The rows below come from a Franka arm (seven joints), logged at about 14 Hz.
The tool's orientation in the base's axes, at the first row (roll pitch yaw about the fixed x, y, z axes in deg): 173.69, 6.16, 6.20
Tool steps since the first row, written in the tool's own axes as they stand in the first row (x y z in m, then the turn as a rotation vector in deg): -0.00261, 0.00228, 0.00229, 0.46, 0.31, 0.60; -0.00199, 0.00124, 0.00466, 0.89, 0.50, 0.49; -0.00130, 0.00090, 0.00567, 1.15, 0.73, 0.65; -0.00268, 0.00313, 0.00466, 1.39, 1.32, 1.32; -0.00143, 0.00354, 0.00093, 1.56, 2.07, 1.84; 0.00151, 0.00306, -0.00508, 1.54, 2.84, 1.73; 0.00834, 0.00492, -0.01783, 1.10, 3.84, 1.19; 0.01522, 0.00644, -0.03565, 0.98, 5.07, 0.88; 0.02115, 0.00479, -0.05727, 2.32, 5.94, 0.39; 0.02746, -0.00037, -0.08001, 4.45, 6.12, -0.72; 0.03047, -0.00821, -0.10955, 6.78, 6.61, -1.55; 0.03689, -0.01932, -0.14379, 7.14, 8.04, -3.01
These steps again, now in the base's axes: -0.00252, -0.00281, -0.00173, 0.44, -0.33, -0.61; -0.00226, -0.00200, -0.00426, 0.89, -0.46, -0.53; -0.00171, -0.00171, -0.00537, 1.16, -0.68, -0.69; -0.00272, -0.00394, -0.00398, 1.41, -1.31, -1.31; -0.00108, -0.00376, -0.00038, 1.62, -2.10, -1.76; 0.00234, -0.00224, 0.00519, 1.70, -2.85, -1.56; 0.01051, -0.00181, 0.01726, 1.43, -3.82, -0.87; 0.01917, -0.00042, 0.03430, 1.49, -5.00, -0.42; 0.02687, 0.00446, 0.05485, 2.96, -5.66, 0.01; 0.03463, 0.01298, 0.07608, 5.19, -5.47, 0.90; 0.03945, 0.02461, 0.10409, 7.63, -5.61, 1.53; 0.04770, 0.04039, 0.13602, 8.30, -6.80, 3.09
